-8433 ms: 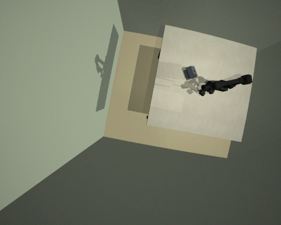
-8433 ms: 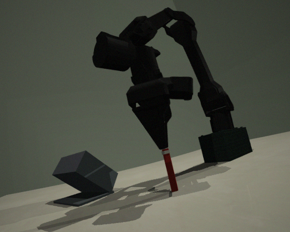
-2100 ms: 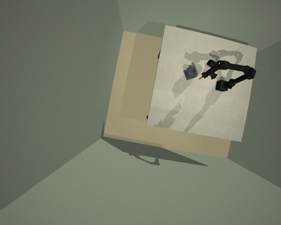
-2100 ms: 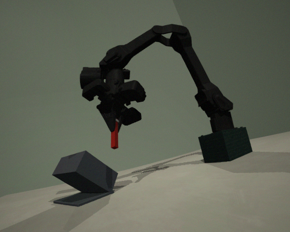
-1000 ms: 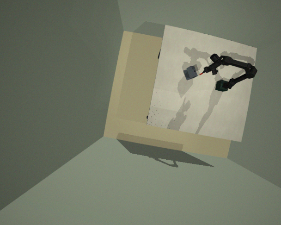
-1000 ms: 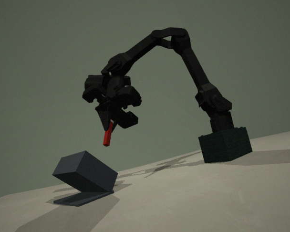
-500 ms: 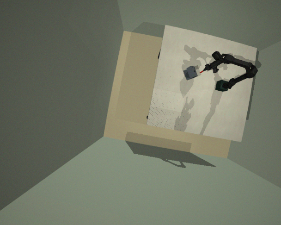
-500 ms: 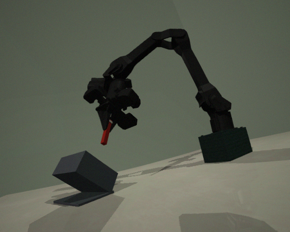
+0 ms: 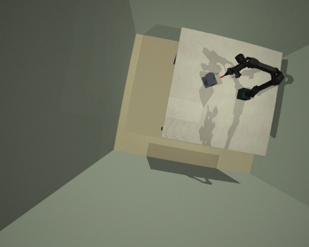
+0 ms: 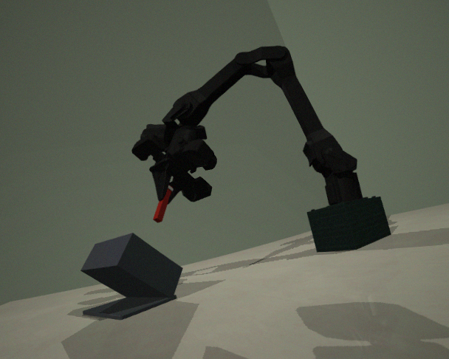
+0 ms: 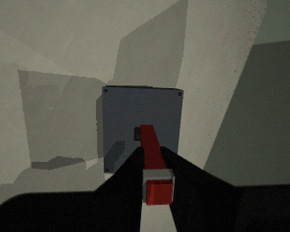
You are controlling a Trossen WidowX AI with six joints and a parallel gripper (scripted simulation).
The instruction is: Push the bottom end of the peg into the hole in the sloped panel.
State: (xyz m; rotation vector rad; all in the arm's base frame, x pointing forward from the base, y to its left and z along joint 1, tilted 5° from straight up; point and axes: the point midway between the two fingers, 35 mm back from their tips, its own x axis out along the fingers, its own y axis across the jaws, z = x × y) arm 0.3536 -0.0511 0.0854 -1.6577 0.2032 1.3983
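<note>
Now: gripper tip 8 cm short of the grey sloped panel block, 3 cm to the right of it and 11 cm above it. Round my gripper tip: red peg: 1 cm behind, 1 cm to the right, 1 cm above; then flat grey plate: 9 cm ahead, 5 cm to the left, 17 cm below.
</note>
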